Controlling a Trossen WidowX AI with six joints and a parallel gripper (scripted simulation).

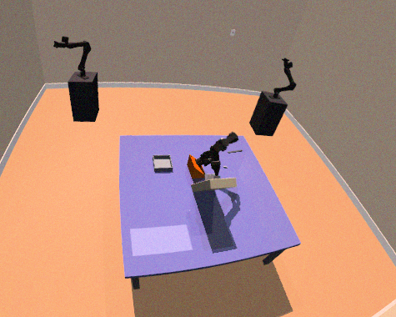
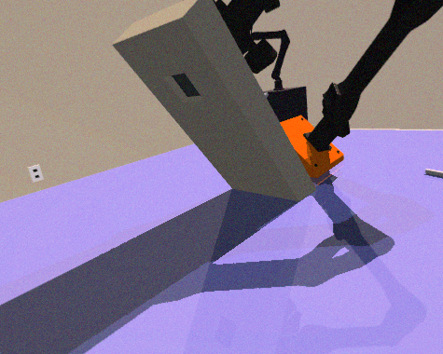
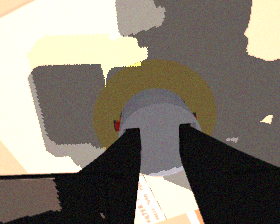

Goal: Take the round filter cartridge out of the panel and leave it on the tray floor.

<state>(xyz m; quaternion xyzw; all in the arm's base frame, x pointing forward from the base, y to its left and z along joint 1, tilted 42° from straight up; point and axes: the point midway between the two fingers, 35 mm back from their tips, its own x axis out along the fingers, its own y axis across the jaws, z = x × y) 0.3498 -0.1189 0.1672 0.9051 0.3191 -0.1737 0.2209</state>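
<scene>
Right now the grey tray is 39 cm behind my gripper tip, 31 cm to the right of it and 27 cm below it. From my gripper tip the other things lie so: round grey filter cartridge 1 cm below, 1 cm ahead.
</scene>
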